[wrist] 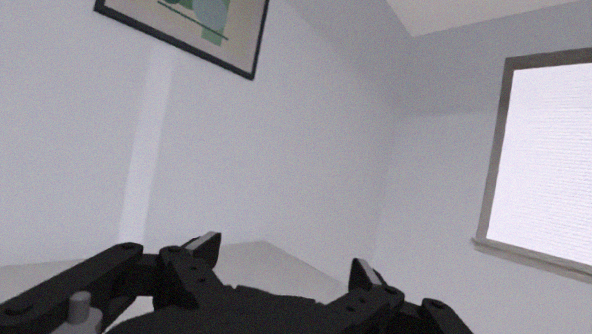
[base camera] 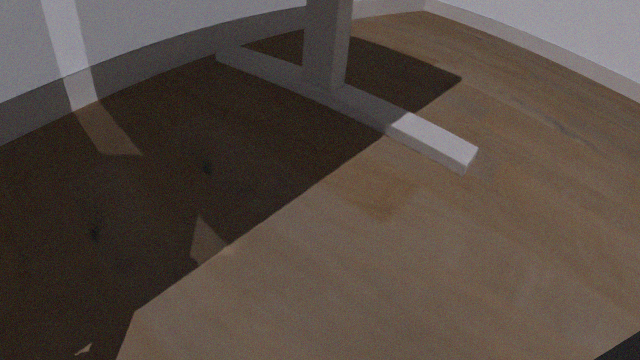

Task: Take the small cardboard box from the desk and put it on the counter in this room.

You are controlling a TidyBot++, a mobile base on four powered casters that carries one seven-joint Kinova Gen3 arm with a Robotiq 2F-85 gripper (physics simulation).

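Places are measured from the arm's base along level axes (x up, y ahead, z left), in centimetres.
Where they show: gripper, between the fingertips: (wrist: 284, 260).
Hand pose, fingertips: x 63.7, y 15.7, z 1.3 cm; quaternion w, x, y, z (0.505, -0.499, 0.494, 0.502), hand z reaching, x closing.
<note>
Things, the pixels of their top centre, and the offset from my fingertips. "*": a spot on its surface instead. Level surfaces: height alone.
- desk top, height of its surface: dx -31.3 cm
- desk's upright leg, a spot on its surface: (base camera: 327, 45) * dx -90.7, dy +60.3, dz -5.5 cm
- window, a spot on its surface: (wrist: 545, 165) * dx +34.7, dy +132.1, dz -144.4 cm
My gripper (wrist: 284, 260) is open, with no object between its fingers. Beyond and below it in the wrist view is a pale flat surface that looks like the desk top (wrist: 250, 267), with its far corner near the walls. The desk's upright leg (base camera: 327, 45) and its long foot (base camera: 435, 140) stand on the floor in the base camera view, the foot's near end brightly lit. The small cardboard box and the counter do not show in either view.
A framed picture (wrist: 240, 55) hangs on the left wall (wrist: 280, 140). A window (wrist: 545, 165) is in the wall on the right. In the base camera view, wooden floor (base camera: 400, 260) meets the walls behind the desk leg, and a large dark shadow (base camera: 165, 200) lies across its left part.
</note>
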